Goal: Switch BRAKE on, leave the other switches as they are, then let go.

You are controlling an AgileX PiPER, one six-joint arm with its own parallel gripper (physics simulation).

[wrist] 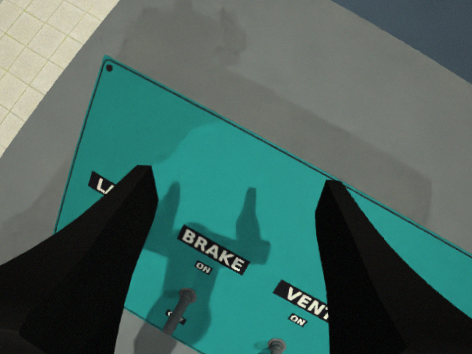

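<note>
The teal switch panel (pixel 240 155) lies under my gripper (pixel 236 190), which is open with its two black fingers wide apart and nothing between them. The BRAKE label (pixel 213 250) shows between the fingers, with a small ON mark (pixel 203 267) below it. The grey BRAKE switch lever (pixel 179 312) leans down in the view, away from ON and across the OFF mark, which it partly covers. It stands nearer the left finger, lower in the view than the fingertips, and no finger is seen touching it.
The VENT label (pixel 302 300) is partly hidden by the right finger. The VENT switch (pixel 276 346) is cut off by the bottom edge. The LAMP label (pixel 102 185) is mostly behind the left finger; its switch does not show. Pale tiles (pixel 40 45) lie beyond the grey surface (pixel 300 60).
</note>
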